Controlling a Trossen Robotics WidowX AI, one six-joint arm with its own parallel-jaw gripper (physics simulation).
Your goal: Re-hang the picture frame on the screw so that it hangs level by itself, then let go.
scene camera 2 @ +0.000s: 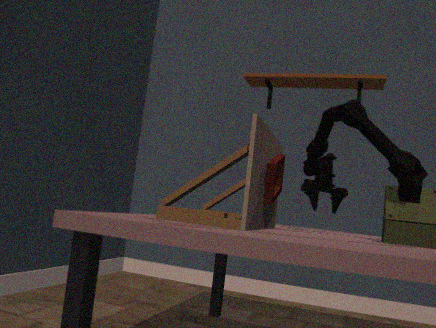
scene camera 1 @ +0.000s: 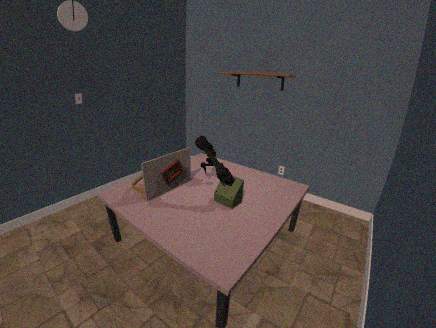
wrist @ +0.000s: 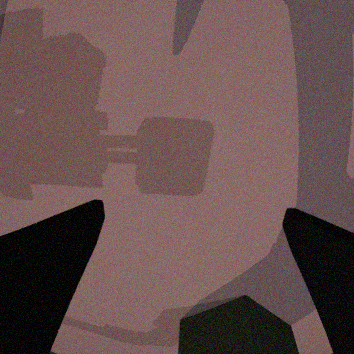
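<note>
The red picture frame (scene camera 1: pixel 173 178) (scene camera 2: pixel 270 180) is on the front face of the upright grey board (scene camera 1: pixel 152 175) (scene camera 2: pixel 253 175). In the scene camera 1 view it looks tilted against the board's edges, its right side higher. The screw cannot be made out. My gripper (scene camera 1: pixel 206 170) (scene camera 2: pixel 324 210) (wrist: pixel 195 213) is open and empty, fingers pointing down above the table (scene camera 1: pixel 200 235) (scene camera 2: pixel 175 232) (wrist: pixel 240 100). It is in front of the board and apart from the frame, with its fingertips lower than the frame in the scene camera 2 view.
Wooden braces (scene camera 1: pixel 138 183) (scene camera 2: pixel 205 175) stand behind the board. The arm's base is on a green box (scene camera 1: pixel 229 194) (scene camera 2: pixel 407 220). A wall shelf (scene camera 1: pixel 257 74) (scene camera 2: pixel 315 81) is in the background. Shadows and a dark green shape (wrist: pixel 237 327) show in the wrist view.
</note>
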